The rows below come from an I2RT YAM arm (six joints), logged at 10 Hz.
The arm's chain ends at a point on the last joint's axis. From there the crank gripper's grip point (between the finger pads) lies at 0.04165 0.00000 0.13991 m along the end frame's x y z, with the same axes.
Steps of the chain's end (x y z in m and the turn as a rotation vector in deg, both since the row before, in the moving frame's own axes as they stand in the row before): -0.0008 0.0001 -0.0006 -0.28 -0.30 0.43; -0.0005 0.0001 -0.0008 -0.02 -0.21 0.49; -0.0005 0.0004 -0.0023 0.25 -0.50 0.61; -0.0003 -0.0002 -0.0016 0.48 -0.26 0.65; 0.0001 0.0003 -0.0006 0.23 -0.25 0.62; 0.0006 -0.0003 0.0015 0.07 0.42 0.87; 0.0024 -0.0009 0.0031 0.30 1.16 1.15
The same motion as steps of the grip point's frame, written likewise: -0.0015 0.0011 -0.0004 -0.28 -0.30 0.43; -0.0010 0.0005 -0.0006 -0.02 -0.21 0.49; -0.0017 0.0002 -0.0019 0.25 -0.50 0.61; -0.0009 -0.0009 -0.0014 0.48 -0.26 0.65; -0.0005 0.0002 -0.0004 0.23 -0.25 0.62; 0.0016 0.0002 0.0012 0.07 0.42 0.87; 0.0052 -0.0008 0.0022 0.30 1.16 1.15
